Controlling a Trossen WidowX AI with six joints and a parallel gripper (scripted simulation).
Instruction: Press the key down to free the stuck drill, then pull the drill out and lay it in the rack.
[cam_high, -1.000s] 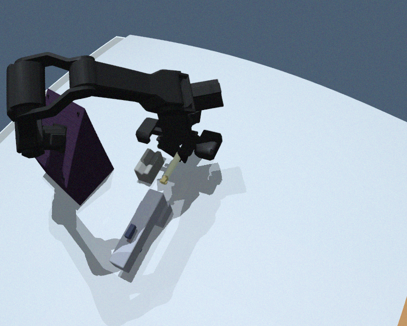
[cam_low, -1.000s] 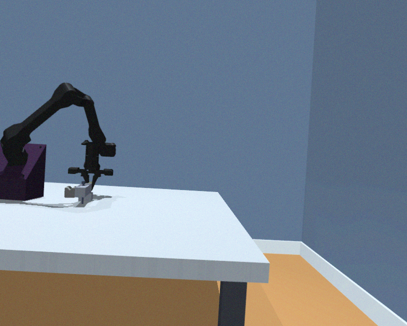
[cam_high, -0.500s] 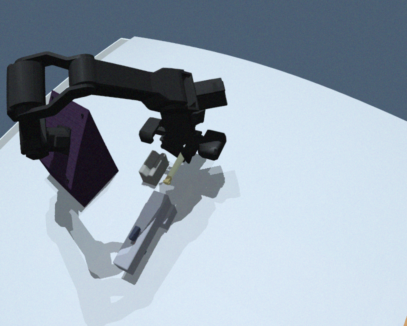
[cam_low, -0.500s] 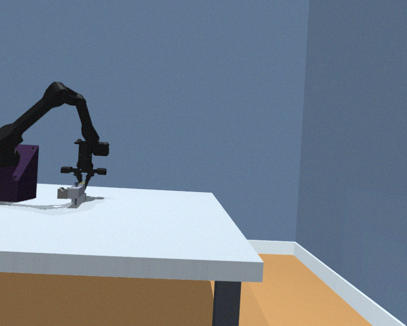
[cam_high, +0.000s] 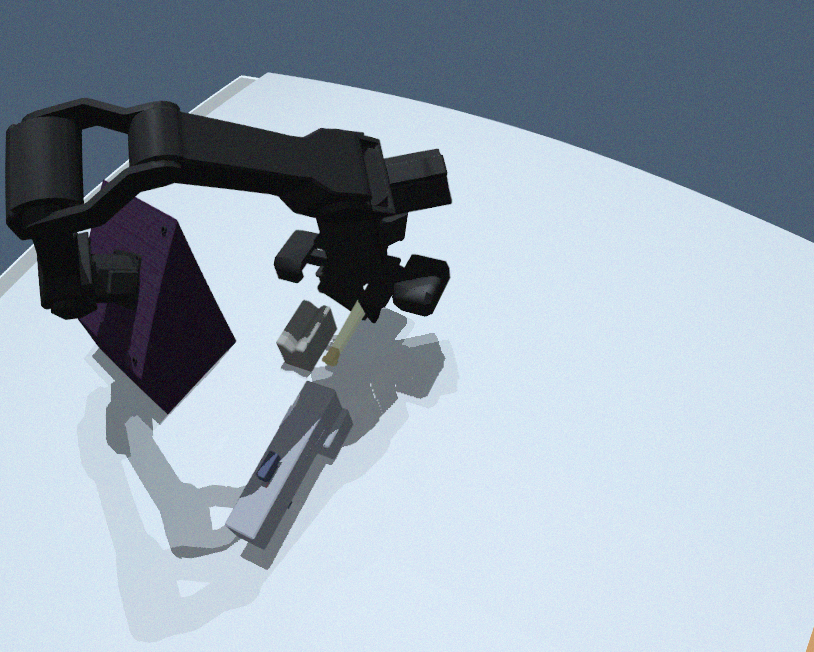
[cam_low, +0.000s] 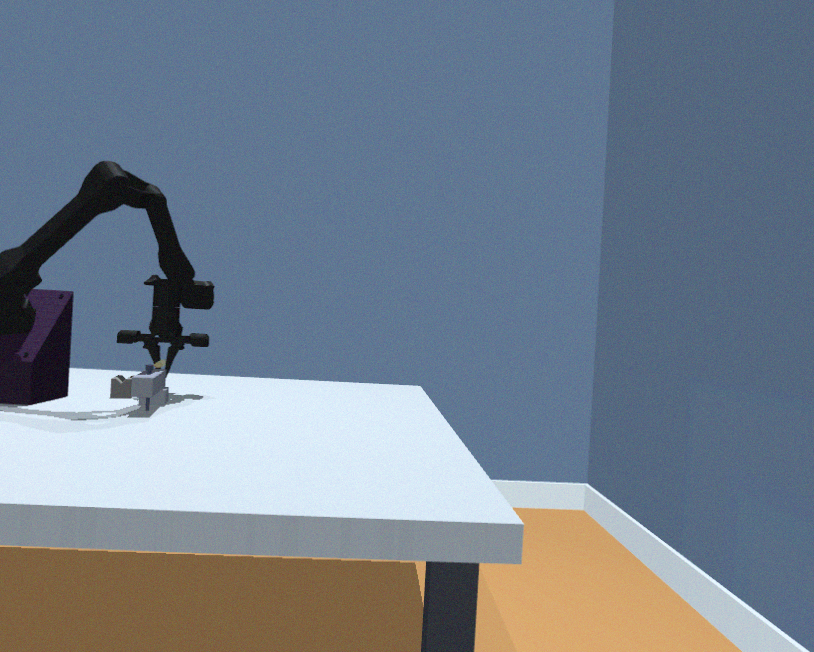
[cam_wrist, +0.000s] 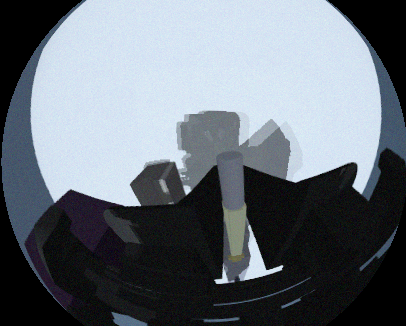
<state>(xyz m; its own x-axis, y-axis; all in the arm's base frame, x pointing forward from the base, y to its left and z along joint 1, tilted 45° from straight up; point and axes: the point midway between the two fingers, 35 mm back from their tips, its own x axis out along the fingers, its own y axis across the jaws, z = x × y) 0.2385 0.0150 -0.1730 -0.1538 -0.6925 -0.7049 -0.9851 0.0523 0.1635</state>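
My gripper tip is now 40 mm to the left of the drill and 30 mm below it. Round my gripper tip: grey rack 70 mm behind, 40 mm to the right, 20 mm below; blue key 230 mm to the right, 20 mm ahead, 10 mm above; long housing 200 mm to the right, 20 mm ahead.
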